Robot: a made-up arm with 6 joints. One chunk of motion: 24 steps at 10 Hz.
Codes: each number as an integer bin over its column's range. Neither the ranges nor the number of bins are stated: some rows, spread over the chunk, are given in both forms.
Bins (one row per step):
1: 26 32 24 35 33 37
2: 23 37 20 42 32 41
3: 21 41 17 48 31 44
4: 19 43 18 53 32 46
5: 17 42 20 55 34 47
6: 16 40 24 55 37 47
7: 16 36 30 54 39 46
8: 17 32 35 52 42 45
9: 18 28 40 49 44 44
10: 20 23 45 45 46 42
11: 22 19 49 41 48 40
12: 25 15 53 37 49 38
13: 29 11 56 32 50 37
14: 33 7 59 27 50 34
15: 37 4 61 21 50 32
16: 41 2 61 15 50 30
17: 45 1 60 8 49 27
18: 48 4 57 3 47 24
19: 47 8 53 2 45 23
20: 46 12 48 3 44 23
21: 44 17 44 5 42 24
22: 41 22 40 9 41 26
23: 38 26 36 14 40 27
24: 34 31 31 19 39 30
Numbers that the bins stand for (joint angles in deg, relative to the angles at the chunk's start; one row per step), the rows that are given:
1: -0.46 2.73 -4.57 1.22 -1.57 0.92
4: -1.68 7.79 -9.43 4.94 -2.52 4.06
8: -2.03 2.73 4.33 4.73 7.00 3.71
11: -1.16 -3.25 15.67 2.46 12.71 1.97
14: 0.76 -8.78 23.76 -0.43 14.62 -0.13
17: 2.86 -11.54 24.57 -4.35 13.67 -2.57
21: 2.68 -4.17 11.62 -4.97 7.00 -3.62
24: 0.94 2.27 1.10 -2.08 4.14 -1.52
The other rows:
2: -0.98 5.03 -7.81 2.67 -2.52 2.32
3: -1.33 6.87 -10.24 3.90 -3.48 3.37
5: -2.03 7.33 -7.81 5.35 -0.62 4.41
6: -2.21 6.41 -4.57 5.35 2.24 4.41
7: -2.21 4.57 0.29 5.14 4.14 4.06
9: -1.86 0.89 8.38 4.11 8.90 3.37
10: -1.51 -1.41 12.43 3.29 10.81 2.67
12: -0.63 -5.10 18.90 1.63 13.67 1.27
13: 0.06 -6.94 21.33 0.60 14.62 0.92
15: 1.46 -10.16 25.38 -1.67 14.62 -0.83
16: 2.16 -11.08 25.38 -2.90 14.62 -1.52
18: 3.38 -10.16 22.14 -5.38 11.76 -3.62
19: 3.21 -8.32 18.90 -5.59 9.86 -3.97
20: 3.03 -6.48 14.86 -5.38 8.90 -3.97
22: 2.16 -1.87 8.38 -4.14 6.05 -2.92
23: 1.63 -0.03 5.14 -3.11 5.10 -2.57

